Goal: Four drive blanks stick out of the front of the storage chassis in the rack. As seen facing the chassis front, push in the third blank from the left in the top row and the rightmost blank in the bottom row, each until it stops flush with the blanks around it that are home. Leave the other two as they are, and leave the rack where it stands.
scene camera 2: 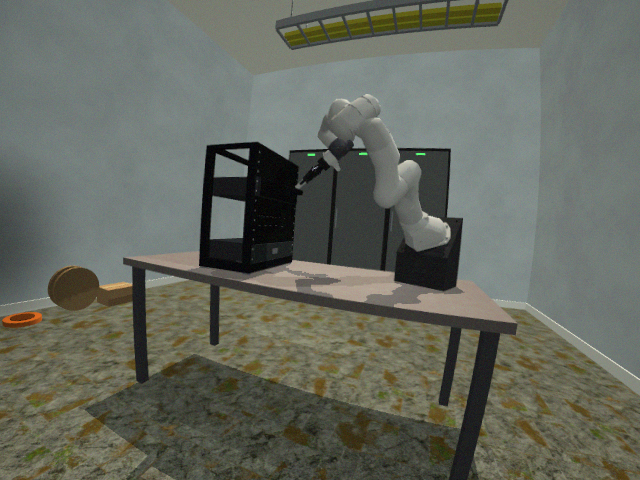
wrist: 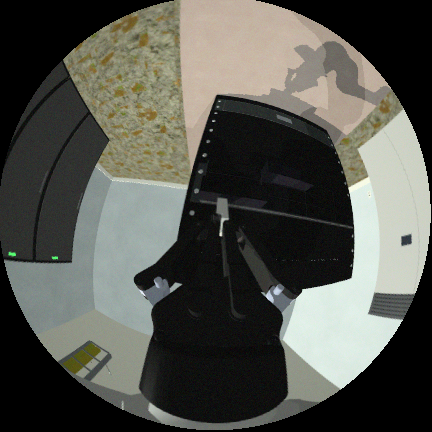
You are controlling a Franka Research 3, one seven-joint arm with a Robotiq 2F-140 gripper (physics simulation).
black rack: scene camera 2; wrist
same spot on black rack: (wrist: 281, 175) = (scene camera 2: 293, 198)
